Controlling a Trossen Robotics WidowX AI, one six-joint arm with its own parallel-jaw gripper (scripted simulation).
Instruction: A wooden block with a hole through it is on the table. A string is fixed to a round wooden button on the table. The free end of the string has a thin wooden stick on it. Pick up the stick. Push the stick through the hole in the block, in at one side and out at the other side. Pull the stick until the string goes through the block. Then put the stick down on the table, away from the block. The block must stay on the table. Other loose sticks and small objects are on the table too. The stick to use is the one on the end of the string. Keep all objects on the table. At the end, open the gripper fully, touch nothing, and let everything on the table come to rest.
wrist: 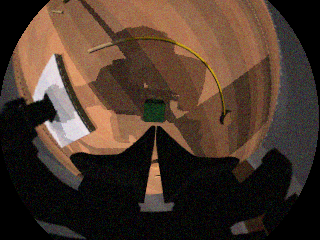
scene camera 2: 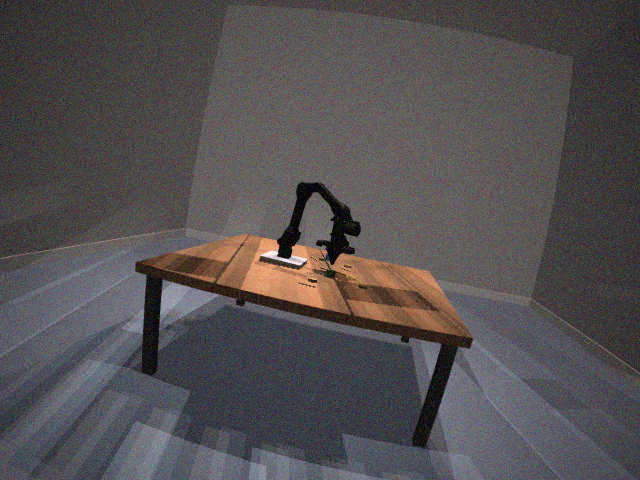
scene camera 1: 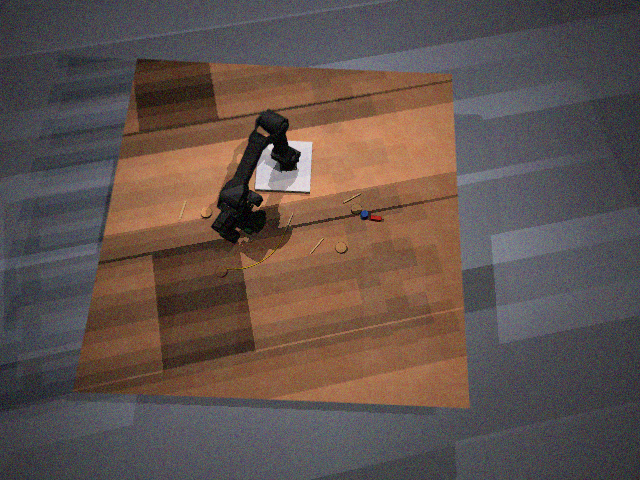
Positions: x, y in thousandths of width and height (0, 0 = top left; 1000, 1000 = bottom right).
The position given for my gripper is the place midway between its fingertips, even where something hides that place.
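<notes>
There's nothing held in my gripper (scene camera 1: 382, 468), and it's shut. From the wrist you can see that gripper (wrist: 486, 540) too.
</notes>
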